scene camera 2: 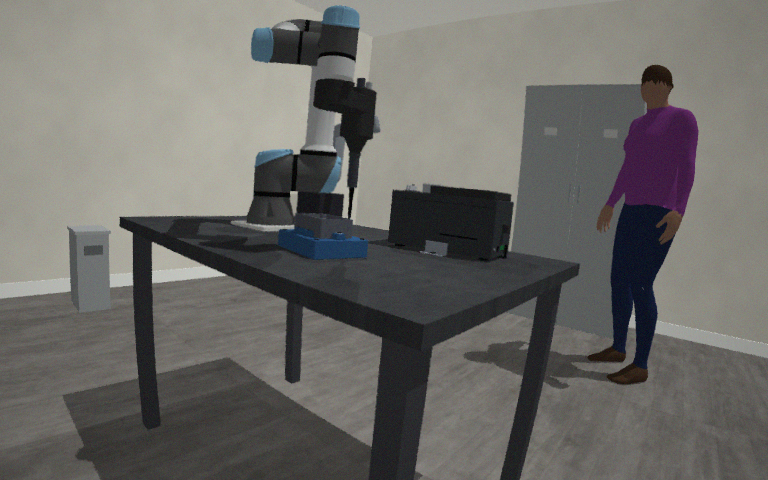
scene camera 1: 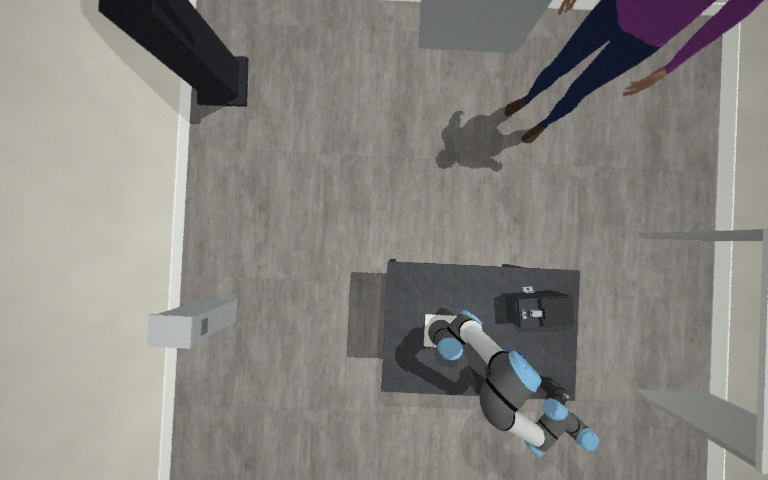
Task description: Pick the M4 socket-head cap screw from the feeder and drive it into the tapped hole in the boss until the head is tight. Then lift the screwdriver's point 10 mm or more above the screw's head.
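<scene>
My screwdriver (scene camera 1: 552,389) (scene camera 2: 359,116) hangs upright from the arm. In scene camera 2 its thin point (scene camera 2: 350,217) is at the right end of the grey block (scene camera 2: 323,225), close to its top edge in the picture; whether they touch cannot be told. The grey block rests on a blue fixture (scene camera 2: 322,246), of which a sliver (scene camera 1: 514,353) shows beside the arm in scene camera 1. The black feeder (scene camera 1: 557,312) (scene camera 2: 441,220) stands apart from them, with small silver parts on top. The screw and the tapped hole are too small or hidden to make out, so whether the point holds a screw cannot be told.
A dark table (scene camera 1: 475,283) (scene camera 2: 419,283) carries the arm's base, fixture and feeder. A dark box (scene camera 2: 320,203) stands behind the grey block. A person in a purple top (scene camera 1: 645,16) (scene camera 2: 659,152) stands beyond the table near a grey cabinet (scene camera 1: 475,25) (scene camera 2: 566,169).
</scene>
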